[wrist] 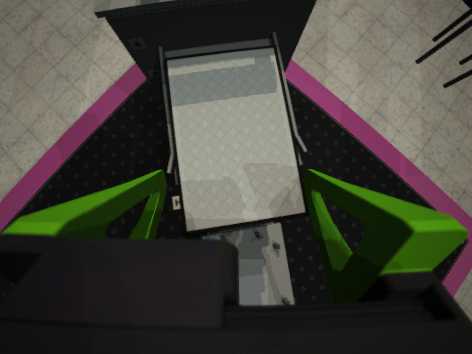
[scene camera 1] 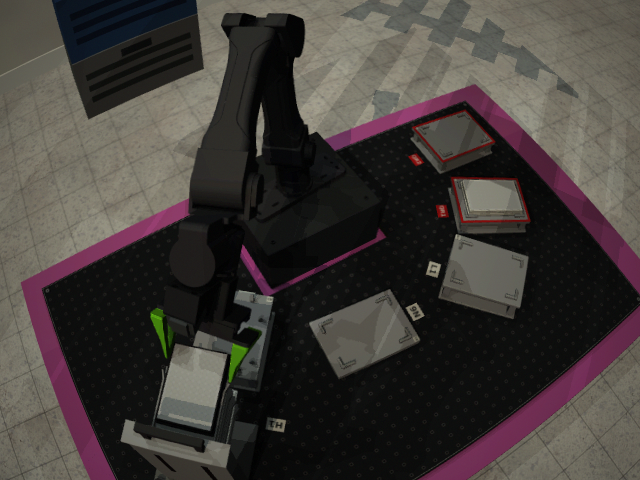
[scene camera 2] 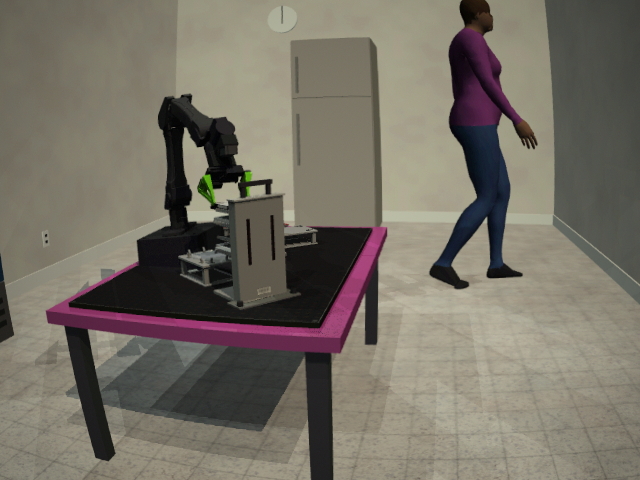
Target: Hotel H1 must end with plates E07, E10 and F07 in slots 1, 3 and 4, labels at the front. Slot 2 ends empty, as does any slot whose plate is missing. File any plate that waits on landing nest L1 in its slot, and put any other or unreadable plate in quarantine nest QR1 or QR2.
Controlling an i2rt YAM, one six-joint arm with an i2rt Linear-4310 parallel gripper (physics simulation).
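Frame: origin at the arm's base, x ahead, y left, z up, level; centimetres.
Seen in the pictures: gripper, fingertip midpoint: (wrist: pixel 235 177) (scene camera 1: pixel 198 368); arm's base, origin of the base link: (scene camera 1: pixel 294 187) (scene camera 2: pixel 180 230).
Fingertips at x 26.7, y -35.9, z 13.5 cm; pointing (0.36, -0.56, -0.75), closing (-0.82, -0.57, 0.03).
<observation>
Offsets run from my fingertips to a thing's top centre. "pt": to the spot under its first point.
Hotel H1 (scene camera 1: pixel 175 448) (scene camera 2: pixel 258 248) (wrist: pixel 210 25) stands at the table's near left end in scene camera 1. A pale plate {dx +1.8, dy -2.4, dz +0.3 cm} (scene camera 1: pixel 193 384) (wrist: pixel 235 145) lies flat between its side rails, the uppermost plate visible there; its slot number and label cannot be read. Lower slots are hidden. My gripper (scene camera 1: pixel 199 367) (scene camera 2: pixel 230 197) (wrist: pixel 235 177) is open, its fingertips on either side of this plate's near end, apart from it. Landing nest L1 {dx +8.2, dy +55.4, dz -17.2 cm} (scene camera 1: pixel 488 271) is empty. Quarantine nest QR1 {pt dx +2.7, dy +72.9, dz -17.3 cm} (scene camera 1: pixel 523 206) bears a pale plate {dx -3.6, dy +69.8, dz -17.4 cm} (scene camera 1: pixel 492 195). Quarantine nest QR2 {dx -21.8, dy +77.3, dz -18.2 cm} (scene camera 1: pixel 454 135) is empty.
A flat grey nest {dx +1.8, dy +30.2, dz -21.0 cm} (scene camera 1: pixel 364 333) tagged N6 lies mid-table. A low stand with pegs {pt dx -6.1, dy +13.9, dz -16.8 cm} (scene camera 1: pixel 262 338) (scene camera 2: pixel 204 258) (wrist: pixel 267 265) is next to the hotel, partly under the gripper. A black handle {pt dx +8.6, dy -9.4, dz +6.5 cm} (scene camera 1: pixel 168 436) (scene camera 2: pixel 256 182) tops the hotel. A person (scene camera 2: pixel 475 77) is beyond the table.
</observation>
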